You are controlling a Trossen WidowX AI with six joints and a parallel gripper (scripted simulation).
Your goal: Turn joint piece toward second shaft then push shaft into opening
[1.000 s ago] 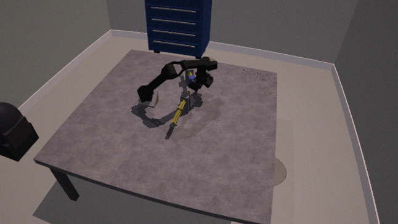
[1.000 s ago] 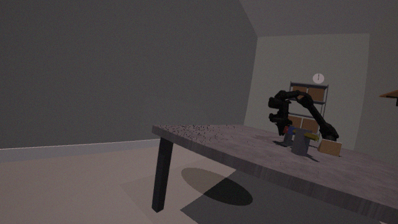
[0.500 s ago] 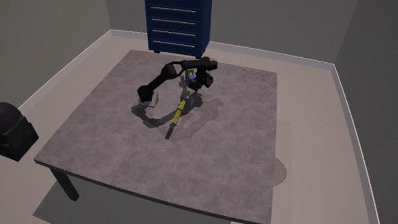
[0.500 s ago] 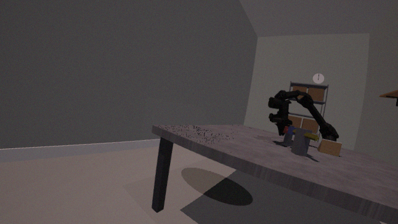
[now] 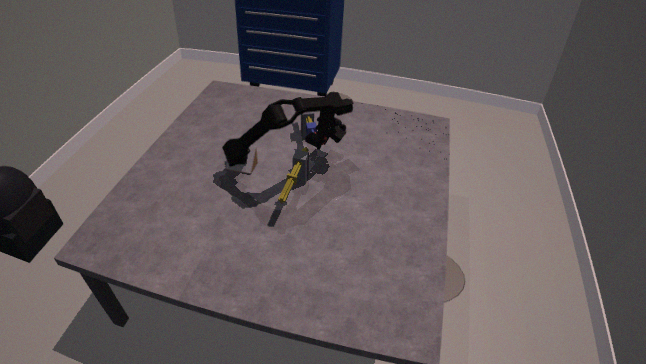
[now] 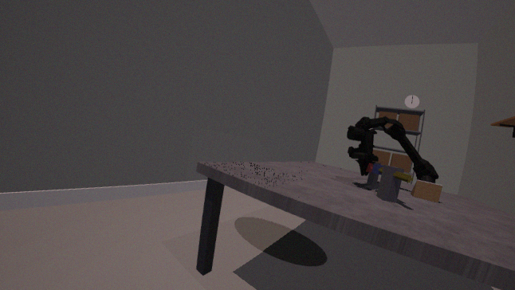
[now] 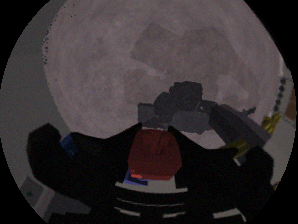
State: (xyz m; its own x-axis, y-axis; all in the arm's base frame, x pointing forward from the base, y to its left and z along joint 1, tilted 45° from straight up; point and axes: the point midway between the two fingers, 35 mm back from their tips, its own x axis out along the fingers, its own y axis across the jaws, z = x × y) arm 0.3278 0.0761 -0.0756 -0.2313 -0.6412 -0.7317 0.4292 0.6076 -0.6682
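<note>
My gripper tip is now 40 mm below the red joint piece and 10 mm past it.
</note>
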